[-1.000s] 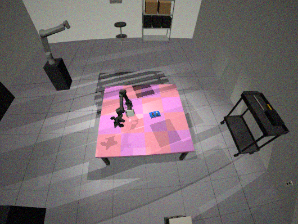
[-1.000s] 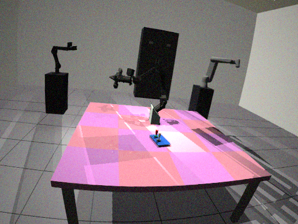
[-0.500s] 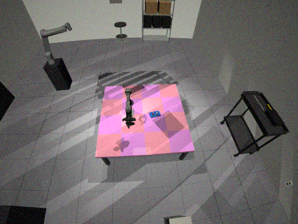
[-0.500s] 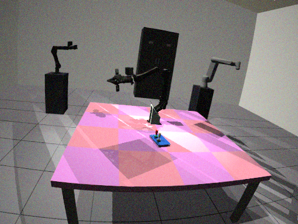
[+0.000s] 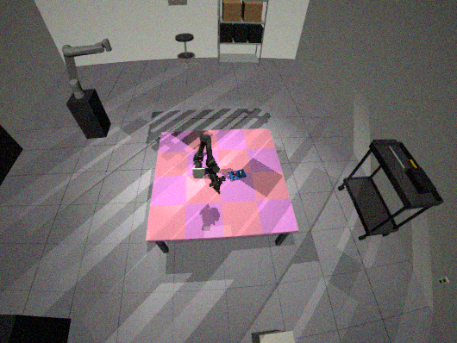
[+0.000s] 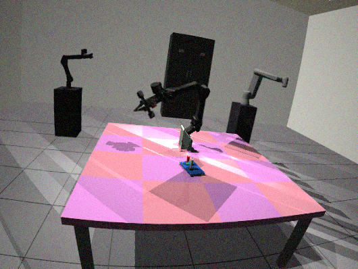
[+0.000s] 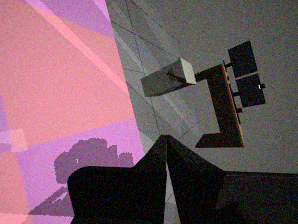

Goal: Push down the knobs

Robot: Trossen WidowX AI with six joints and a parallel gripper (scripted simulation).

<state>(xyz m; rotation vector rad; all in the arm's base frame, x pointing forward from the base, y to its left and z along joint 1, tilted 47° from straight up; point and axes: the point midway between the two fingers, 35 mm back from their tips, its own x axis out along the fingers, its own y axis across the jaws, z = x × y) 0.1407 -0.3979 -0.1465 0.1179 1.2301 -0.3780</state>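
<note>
Right now my gripper tip is 34 cm to the right of the red knob, 22 cm above it and 18 cm short of it.
</note>
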